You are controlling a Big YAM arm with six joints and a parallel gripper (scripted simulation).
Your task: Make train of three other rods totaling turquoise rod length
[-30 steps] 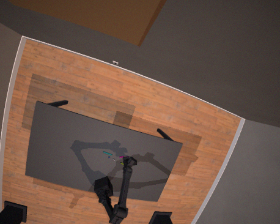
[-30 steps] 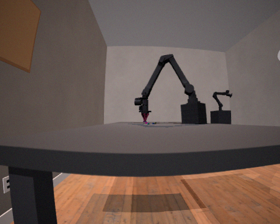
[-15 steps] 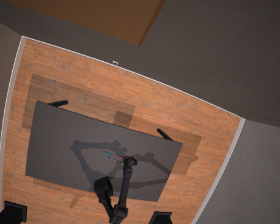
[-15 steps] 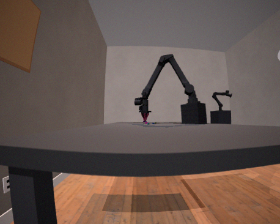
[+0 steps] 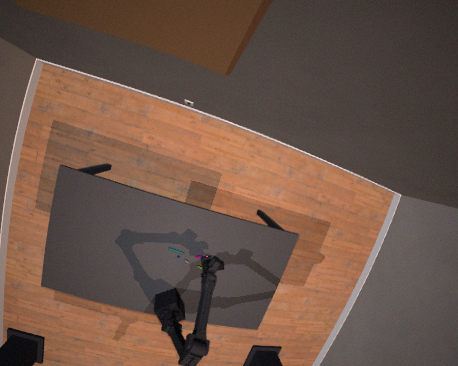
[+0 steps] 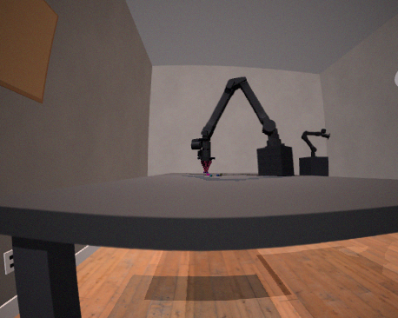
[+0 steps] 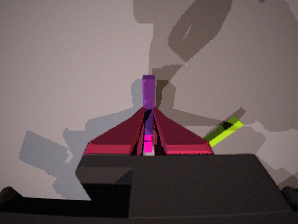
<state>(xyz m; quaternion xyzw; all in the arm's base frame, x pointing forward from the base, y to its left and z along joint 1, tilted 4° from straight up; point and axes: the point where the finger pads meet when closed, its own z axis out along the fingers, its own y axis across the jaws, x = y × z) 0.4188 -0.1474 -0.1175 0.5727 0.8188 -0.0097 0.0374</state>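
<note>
Now: the purple rod 1 cm to the right of my hand and 1 cm below it. Also, from my hand: blue rod (5 cm behind, 18 cm to the left, 2 cm below); then lime rod (10 cm behind, 1 cm to the left, 2 cm below); then grey rod (7 cm behind, 12 cm to the left, 2 cm below).
</note>
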